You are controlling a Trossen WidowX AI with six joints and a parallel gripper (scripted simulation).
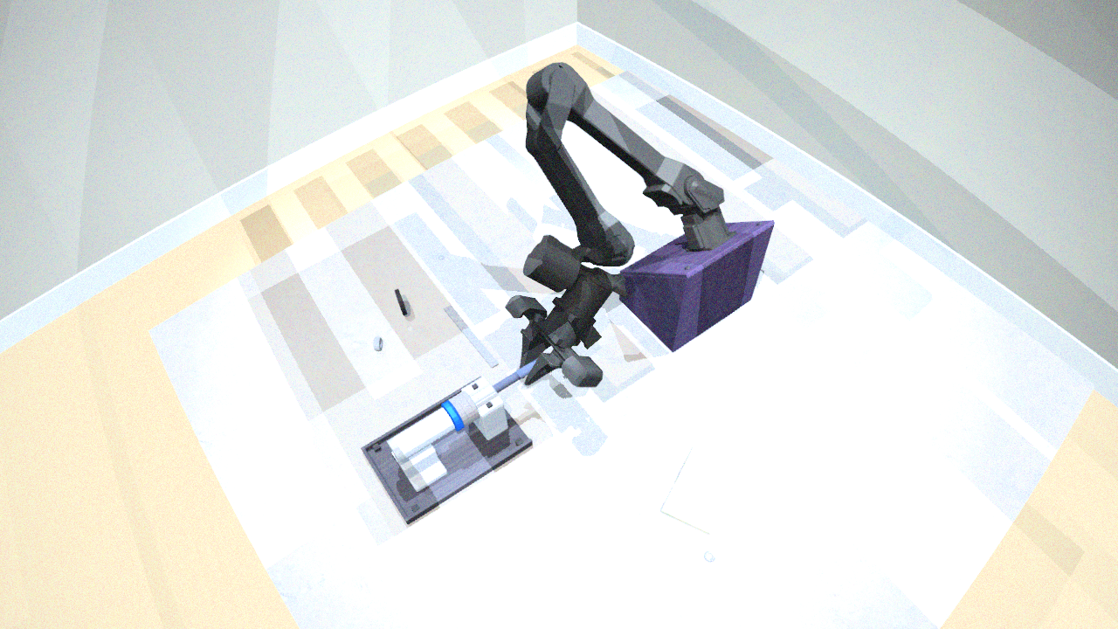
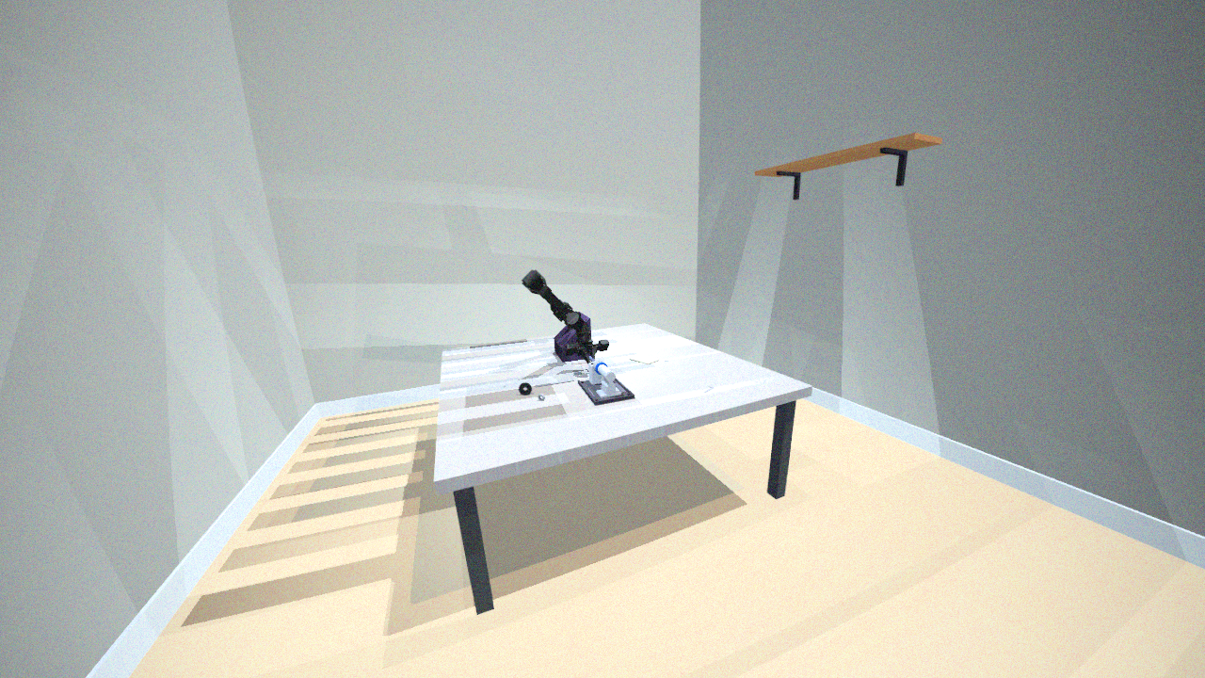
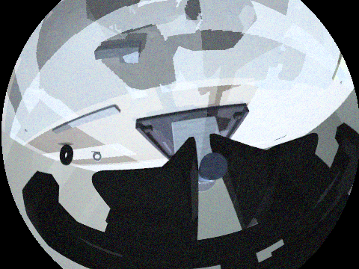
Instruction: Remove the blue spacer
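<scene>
Right now the shaft is 6 cm ahead of my gripper tip and 2 cm above it. Round my gripper tip: blue spacer 13 cm ahead, 2 cm above, 1 cm to the right; black ring 29 cm to the right, 5 cm ahead, 3 cm below; thin metal strip 16 cm to the right, 5 cm below, 1 cm behind.
</scene>
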